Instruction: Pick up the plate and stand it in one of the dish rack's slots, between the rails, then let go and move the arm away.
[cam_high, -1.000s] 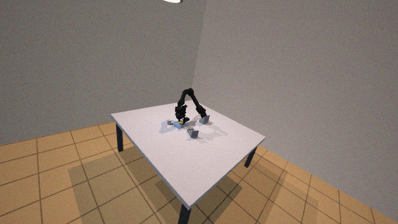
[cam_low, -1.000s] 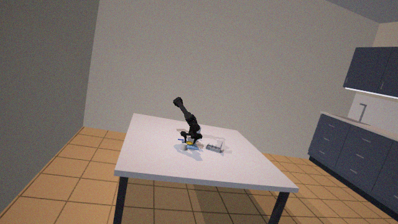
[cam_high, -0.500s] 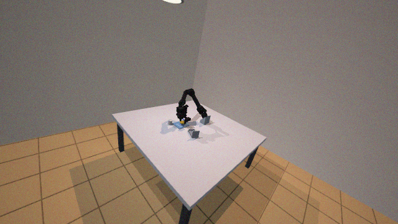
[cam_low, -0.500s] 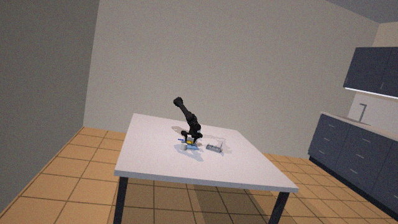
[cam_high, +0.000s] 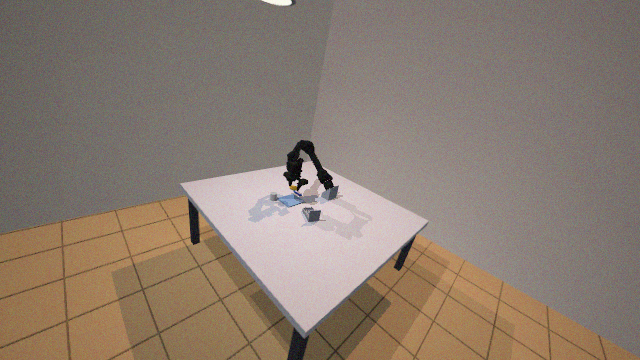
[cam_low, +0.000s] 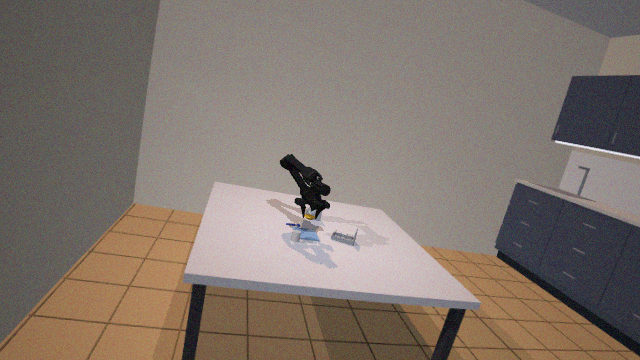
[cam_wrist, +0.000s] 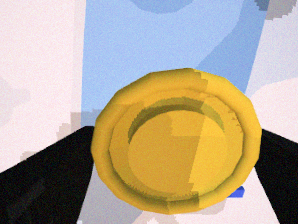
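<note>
My gripper tip is now 210 mm to the right of the grey dish rack, 70 mm above it and 10 mm past it. Round my gripper tip: blue mat: 90 mm below, 10 mm ahead; then yellow plate: 10 mm above.
</note>
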